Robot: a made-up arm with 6 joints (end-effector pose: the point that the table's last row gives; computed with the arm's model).
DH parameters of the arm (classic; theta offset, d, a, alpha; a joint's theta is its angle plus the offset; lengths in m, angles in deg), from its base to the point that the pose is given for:
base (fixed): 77.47 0 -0.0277 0
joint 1: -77.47 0.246 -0.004 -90
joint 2: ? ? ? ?
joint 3: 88.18 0.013 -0.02 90
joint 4: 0 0.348 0.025 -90
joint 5: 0 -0.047 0 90
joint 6: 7.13 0 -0.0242 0
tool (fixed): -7.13 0.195 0 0
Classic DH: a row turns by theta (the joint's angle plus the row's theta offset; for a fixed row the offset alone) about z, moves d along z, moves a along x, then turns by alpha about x.
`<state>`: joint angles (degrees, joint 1 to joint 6).
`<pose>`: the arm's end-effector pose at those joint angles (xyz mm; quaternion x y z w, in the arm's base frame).
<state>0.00 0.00 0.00 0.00 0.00 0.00</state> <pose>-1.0 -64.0 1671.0 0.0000 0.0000 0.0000 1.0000</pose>
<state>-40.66 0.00 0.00 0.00 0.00 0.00</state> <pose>-26.3 -58.4 1671.0 0.0000 0.0000 -0.3474 0.9377</pose>
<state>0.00 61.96 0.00 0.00 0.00 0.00</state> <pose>1251.9 -64.0 907.9 0.0000 0.5147 0.0000 0.8573</pose>
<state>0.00 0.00 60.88 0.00 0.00 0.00</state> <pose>483.1 -64.0 1408.8 0.0000 0.5066 0.0000 0.8622</pose>
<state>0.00 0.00 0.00 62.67 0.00 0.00</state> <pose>42.9 -36.1 1671.0 0.0000 0.0000 0.5200 0.8541</pose>
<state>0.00 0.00 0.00 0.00 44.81 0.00</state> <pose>143.4 -64.0 1631.2 0.0000 0.3812 0.0000 0.9245</pose>
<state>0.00 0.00 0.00 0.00 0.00 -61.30</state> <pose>8.8 -41.4 1671.0 0.0000 0.0000 -0.5098 0.8603</pose>
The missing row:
joint 2: -88.18 0 0.8824 0
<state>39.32 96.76 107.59 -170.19 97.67 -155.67</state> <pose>731.2 589.9 -258.6 -0.0632 0.7978 0.2501 0.5449</pose>
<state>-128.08 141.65 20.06 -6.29 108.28 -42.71</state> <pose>-308.7 -343.0 -813.2 -0.4606 -0.5358 -0.6998 0.1055</pose>
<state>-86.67 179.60 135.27 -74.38 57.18 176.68</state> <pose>-219.1 300.7 -337.0 -0.2506 -0.4072 0.2922 0.8283</pose>
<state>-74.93 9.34 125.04 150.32 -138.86 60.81</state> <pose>80.5 -249.8 905.0 0.2408 -0.6188 -0.7287 0.1676</pose>
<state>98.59 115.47 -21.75 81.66 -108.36 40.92</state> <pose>-14.7 1033.0 -198.0 0.6086 0.2250 0.6608 0.3772</pose>
